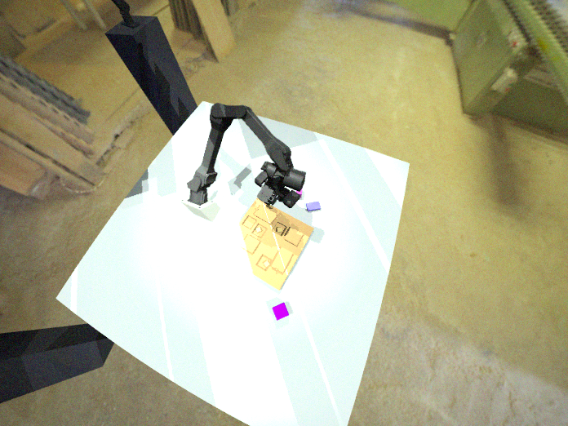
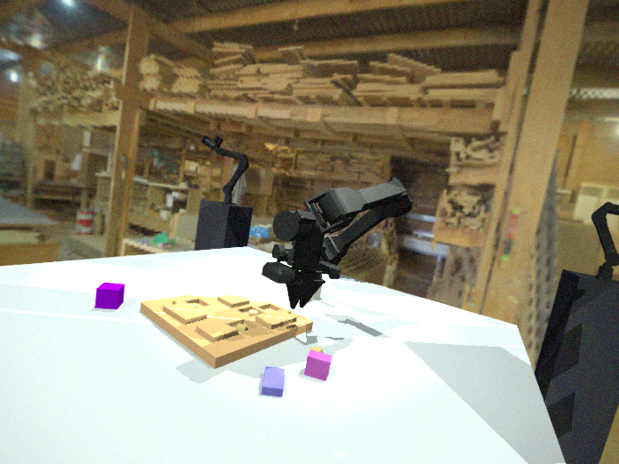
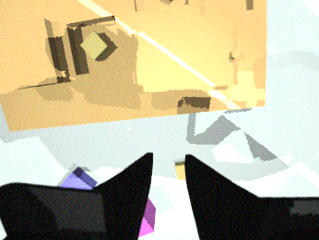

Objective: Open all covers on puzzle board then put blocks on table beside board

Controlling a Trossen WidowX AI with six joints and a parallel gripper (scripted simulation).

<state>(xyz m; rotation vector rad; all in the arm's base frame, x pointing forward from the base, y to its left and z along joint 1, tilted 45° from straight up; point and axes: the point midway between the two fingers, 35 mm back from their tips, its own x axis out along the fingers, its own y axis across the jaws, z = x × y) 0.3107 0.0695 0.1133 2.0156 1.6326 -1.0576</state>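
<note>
Right now my gripper tip is 2 cm short of the tan puzzle board, 16 cm to the left of it and 6 cm above it. The rest, counted from my gripper tip: pink block 7 cm ahead, 10 cm to the left, 7 cm below; then purple block 16 cm ahead, 41 cm to the right, 6 cm below; then lavender block 15 cm ahead, 5 cm to the left, 8 cm below.
</note>
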